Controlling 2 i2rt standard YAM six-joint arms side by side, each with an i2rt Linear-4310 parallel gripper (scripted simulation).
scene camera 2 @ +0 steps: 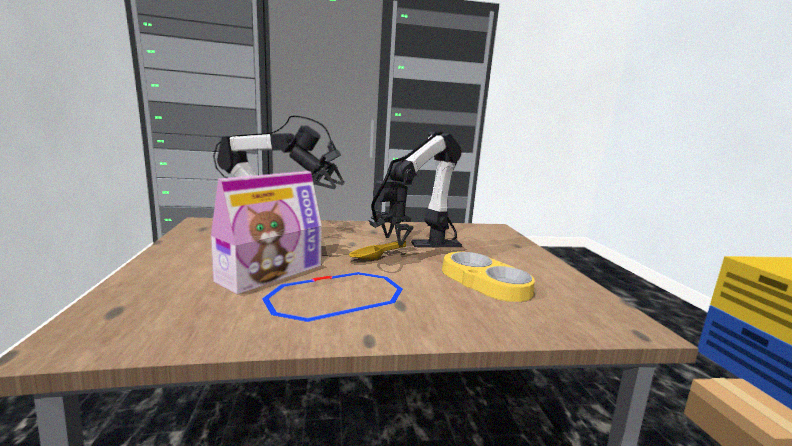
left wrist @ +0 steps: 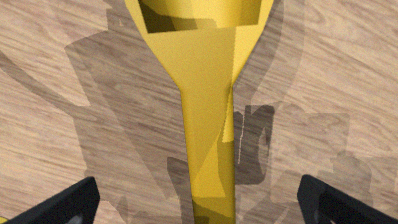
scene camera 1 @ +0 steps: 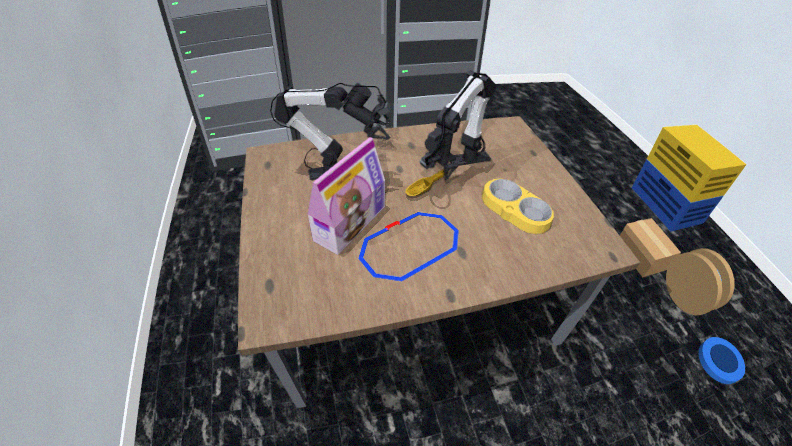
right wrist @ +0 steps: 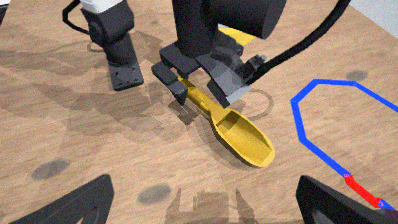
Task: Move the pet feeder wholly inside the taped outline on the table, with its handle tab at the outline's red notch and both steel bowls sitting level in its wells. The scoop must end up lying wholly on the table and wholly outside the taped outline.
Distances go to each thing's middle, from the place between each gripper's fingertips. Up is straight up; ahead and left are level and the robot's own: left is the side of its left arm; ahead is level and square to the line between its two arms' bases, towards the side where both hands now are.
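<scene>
My left hand point(scene camera 2: 393, 241) is 210 mm short of the yellow pet feeder point(scene camera 2: 476, 278) and 280 mm to the right of it, and 50 mm above it. As for the yellow scoop point(left wrist: 204, 64), I find it 30 mm ahead of that same left hand, 70 mm to the right of it and 40 mm below it.
From my right hand point(scene camera 2: 339, 185), the scoop is 9 cm ahead, 14 cm to the left and 23 cm below. The feeder, counted from my right hand as well, is 27 cm ahead, 49 cm to the left and 24 cm below.
</scene>
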